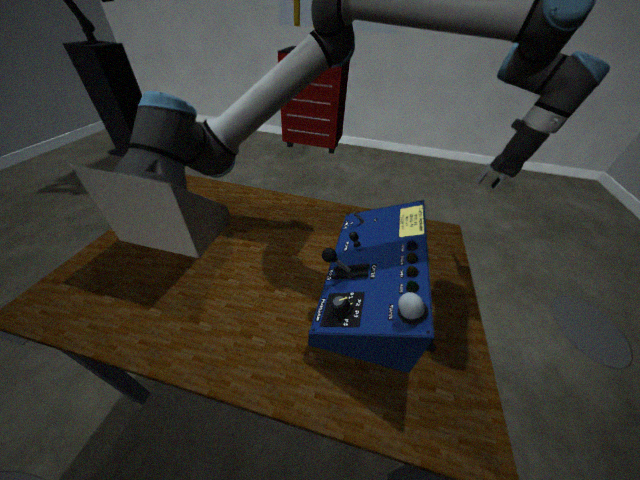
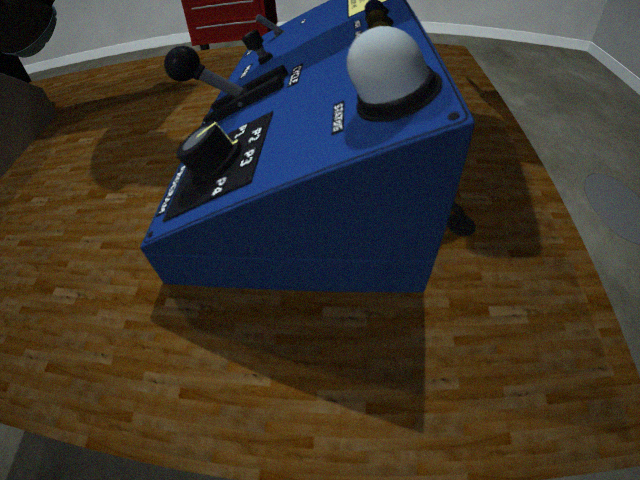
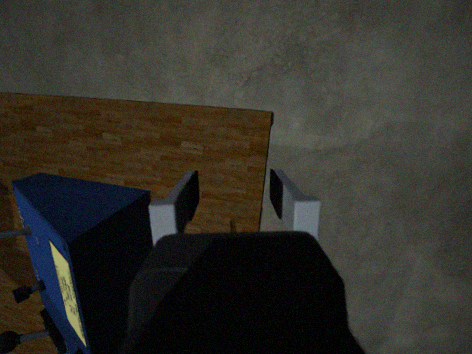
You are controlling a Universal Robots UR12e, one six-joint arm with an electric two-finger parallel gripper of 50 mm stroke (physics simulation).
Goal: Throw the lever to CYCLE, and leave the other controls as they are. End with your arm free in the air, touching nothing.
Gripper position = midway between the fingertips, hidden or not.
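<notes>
My gripper's there at (image 1: pixel 485 184). There's a program dial (image 2: pixel 208 152), and you get the gripper again in image 3 (image 3: pixel 234 184).
</notes>
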